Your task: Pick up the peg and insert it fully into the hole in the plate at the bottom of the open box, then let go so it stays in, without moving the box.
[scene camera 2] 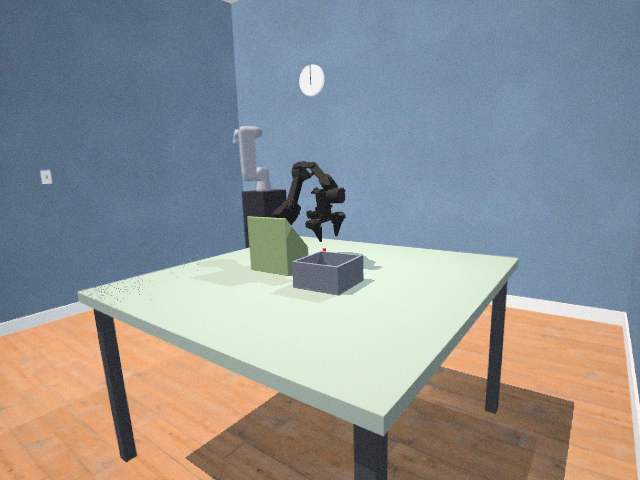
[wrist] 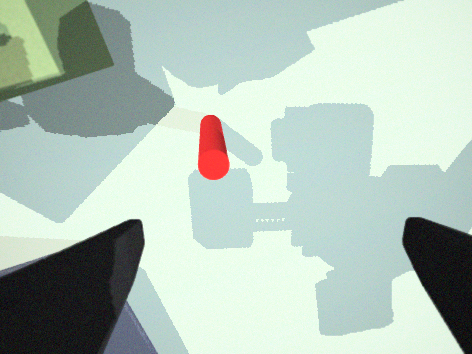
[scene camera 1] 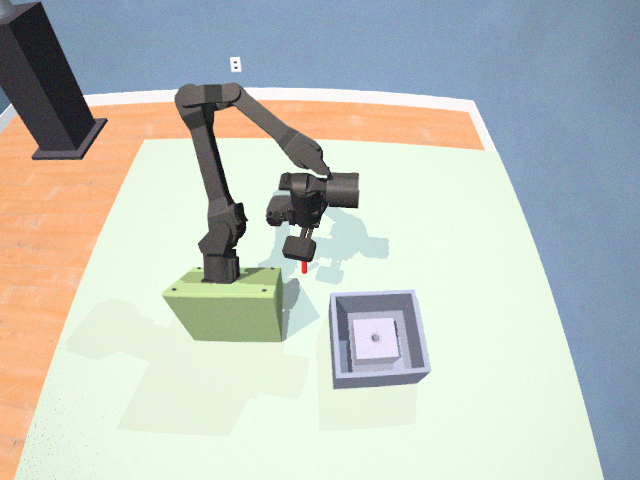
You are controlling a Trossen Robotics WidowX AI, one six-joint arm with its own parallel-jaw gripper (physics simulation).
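Pixels of known places: gripper, fingertip midpoint: (scene camera 2: 328,239) (wrist: 271,230) (scene camera 1: 310,239); arm's base, origin of the base link: (scene camera 2: 275,231) (scene camera 1: 221,279).
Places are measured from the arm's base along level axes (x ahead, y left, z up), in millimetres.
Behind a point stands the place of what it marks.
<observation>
The red peg (scene camera 1: 303,267) {z -132, x 158, y 121 mm} (scene camera 2: 324,249) {z -86, x 163, y 125 mm} (wrist: 212,145) {z -90, x 152, y 129 mm} stands upright on the table, between the green base block and the box. Its lower part is hidden behind the box in the second scene view. My gripper (scene camera 1: 307,233) {z -43, x 173, y 144 mm} (scene camera 2: 328,238) {z -43, x 173, y 144 mm} (wrist: 271,230) {z -43, x 173, y 144 mm} is open and empty, pointing down above the peg's height. In the wrist view the peg is ahead of the fingertips and left of the middle between them. The grey-blue open box (scene camera 1: 422,338) {z -65, x 421, y -78 mm} (scene camera 2: 315,277) {z -111, x 343, y -158 mm} (wrist: 127,332) {z -141, x 298, y 28 mm} stands on the table. Inside it is a pale plate (scene camera 1: 364,348) {z -105, x 304, y -89 mm} with a round hole (scene camera 1: 376,337) {z -123, x 333, y -56 mm} in its middle.
The green base block (scene camera 1: 232,317) {z -21, x 33, y -73 mm} (scene camera 2: 268,245) {z -45, x 26, y -73 mm} (wrist: 95,57) {z -133, x 105, y 79 mm} carries the arm, left of the peg in the first scene view. The box walls rise around the plate. A dark pedestal (scene camera 1: 51,87) (scene camera 2: 253,204) stands beyond the table (scene camera 1: 475,232) {z -163, x 648, y 290 mm} (scene camera 2: 439,320) {z -163, x 792, y -170 mm}.
</observation>
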